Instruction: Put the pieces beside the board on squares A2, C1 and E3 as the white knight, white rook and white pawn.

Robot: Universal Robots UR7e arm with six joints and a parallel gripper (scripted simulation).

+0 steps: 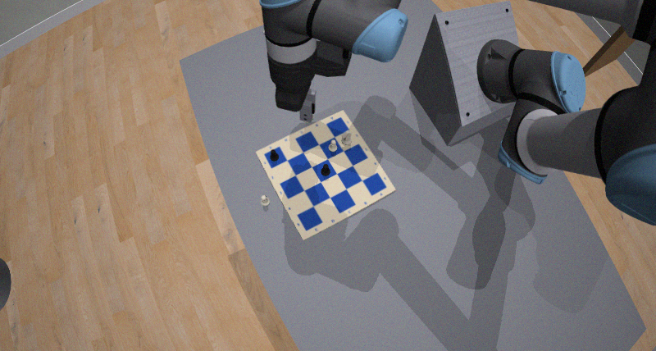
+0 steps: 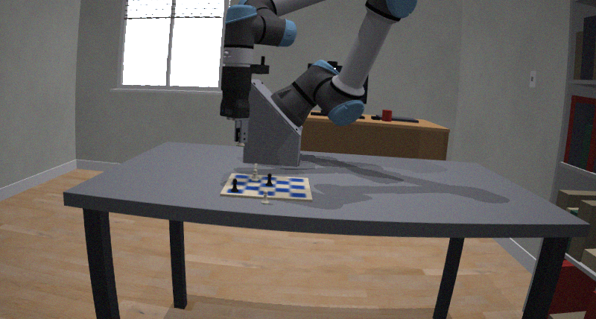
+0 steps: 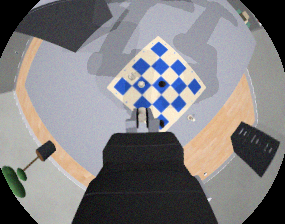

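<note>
Now: hand 13 cm above the chessboard and 8 cm to the right of it. Round my hand: white rook: 1 cm below; white knight: 11 cm below, 7 cm behind, 3 cm to the left.
</note>
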